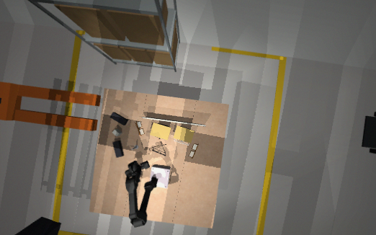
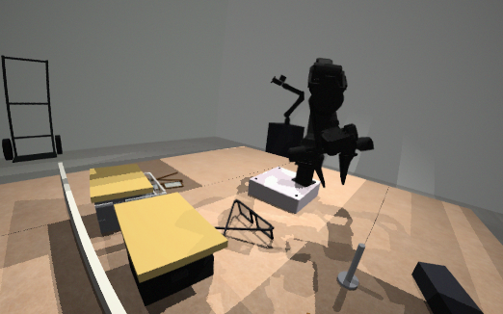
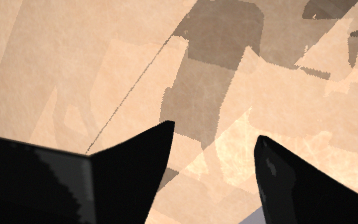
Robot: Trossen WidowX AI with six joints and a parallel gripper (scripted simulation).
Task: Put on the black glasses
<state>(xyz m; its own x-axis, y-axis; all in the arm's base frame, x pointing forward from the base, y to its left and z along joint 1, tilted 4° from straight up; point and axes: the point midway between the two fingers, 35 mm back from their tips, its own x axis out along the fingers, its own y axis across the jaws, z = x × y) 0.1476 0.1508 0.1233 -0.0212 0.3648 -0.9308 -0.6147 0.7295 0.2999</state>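
My gripper tip is now 10 cm short of the grey peg, 12 cm to the right of it and 11 cm above it. Round my gripper tip: white cube (19 cm ahead, 34 cm to the left, 11 cm below); long white rail (47 cm ahead, 19 cm to the right, 8 cm below).
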